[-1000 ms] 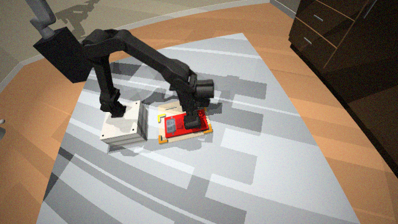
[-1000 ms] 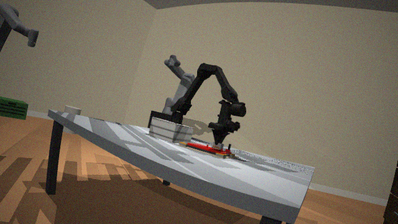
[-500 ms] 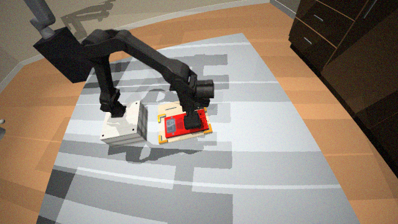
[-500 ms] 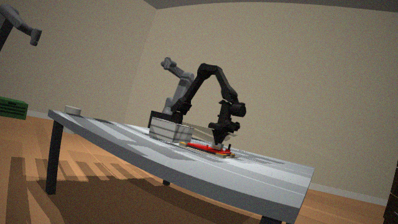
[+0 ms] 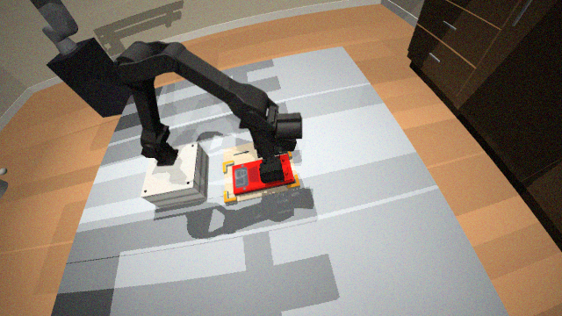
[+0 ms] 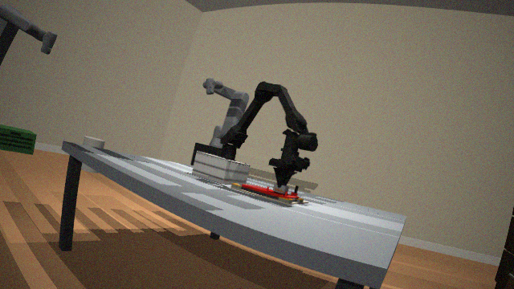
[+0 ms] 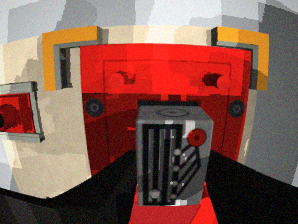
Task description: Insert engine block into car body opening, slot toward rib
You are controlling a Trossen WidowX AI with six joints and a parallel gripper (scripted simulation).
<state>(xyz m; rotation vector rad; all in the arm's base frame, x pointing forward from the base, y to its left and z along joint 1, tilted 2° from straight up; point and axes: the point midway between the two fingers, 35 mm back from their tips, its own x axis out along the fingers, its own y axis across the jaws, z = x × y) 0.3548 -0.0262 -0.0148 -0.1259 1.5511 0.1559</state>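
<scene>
My gripper tip is now 10 mm above the grey engine block.
</scene>
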